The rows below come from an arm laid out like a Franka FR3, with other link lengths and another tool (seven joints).
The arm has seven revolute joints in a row. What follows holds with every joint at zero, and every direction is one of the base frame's.
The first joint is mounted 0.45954 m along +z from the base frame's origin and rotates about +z.
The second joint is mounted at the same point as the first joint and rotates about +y.
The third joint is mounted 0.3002 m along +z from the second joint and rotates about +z.
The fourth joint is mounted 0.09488 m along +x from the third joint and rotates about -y.
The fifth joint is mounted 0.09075 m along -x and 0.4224 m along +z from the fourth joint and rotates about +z.
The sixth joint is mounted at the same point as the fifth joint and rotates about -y.
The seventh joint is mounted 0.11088 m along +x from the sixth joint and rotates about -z.
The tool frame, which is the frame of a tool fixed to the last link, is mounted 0.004 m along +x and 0.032 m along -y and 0.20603 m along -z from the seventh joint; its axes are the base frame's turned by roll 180, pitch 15.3 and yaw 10.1 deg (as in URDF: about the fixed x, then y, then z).
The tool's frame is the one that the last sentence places.
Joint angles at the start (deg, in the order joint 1, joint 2, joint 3, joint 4, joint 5, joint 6, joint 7):
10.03, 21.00, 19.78, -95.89, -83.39, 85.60, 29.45
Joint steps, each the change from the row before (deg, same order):
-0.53, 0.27, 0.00, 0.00, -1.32, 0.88, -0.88
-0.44, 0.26, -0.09, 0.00, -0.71, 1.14, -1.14
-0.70, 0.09, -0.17, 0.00, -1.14, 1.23, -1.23
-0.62, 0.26, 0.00, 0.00, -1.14, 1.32, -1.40
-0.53, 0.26, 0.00, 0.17, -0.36, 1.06, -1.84
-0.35, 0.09, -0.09, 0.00, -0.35, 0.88, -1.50
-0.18, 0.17, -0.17, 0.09, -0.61, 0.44, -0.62
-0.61, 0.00, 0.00, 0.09, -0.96, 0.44, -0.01
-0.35, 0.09, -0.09, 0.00, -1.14, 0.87, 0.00
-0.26, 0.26, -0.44, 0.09, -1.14, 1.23, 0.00
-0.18, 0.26, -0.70, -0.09, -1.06, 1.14, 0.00
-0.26, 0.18, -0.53, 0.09, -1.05, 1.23, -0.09
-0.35, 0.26, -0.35, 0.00, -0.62, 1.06, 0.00
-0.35, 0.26, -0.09, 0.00, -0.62, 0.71, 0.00
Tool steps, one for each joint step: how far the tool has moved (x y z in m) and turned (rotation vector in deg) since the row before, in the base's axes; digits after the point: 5 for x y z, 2 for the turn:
0.00608, -0.00297, -0.00017, -0.96, 0.46, 0.97
0.00569, -0.00230, -0.00251, -0.51, 0.99, 0.99
0.00691, -0.00596, 0.00091, -0.86, 0.72, 0.94
0.00680, -0.00263, -0.00149, -0.88, 1.08, 1.28
0.00548, -0.00270, -0.00226, -0.52, 1.65, 0.84
0.00397, -0.00210, -0.00138, -0.55, 1.32, 0.75
0.00315, -0.00226, -0.00015, -0.59, 0.40, 0.41
0.00357, -0.00586, 0.00330, -0.52, -0.44, 0.20
0.00415, -0.00190, 0.00123, -0.55, -0.31, 0.85
0.00561, -0.00357, -0.00082, -0.51, -0.17, 0.93
0.00497, -0.00587, -0.00279, -0.67, 0.04, 0.68
0.00525, -0.00468, -0.00024, -0.53, -0.08, 0.82
0.00400, -0.00475, -0.00327, -0.19, 0.17, 0.55
0.00297, -0.00283, -0.00279, -0.24, 0.14, 0.48

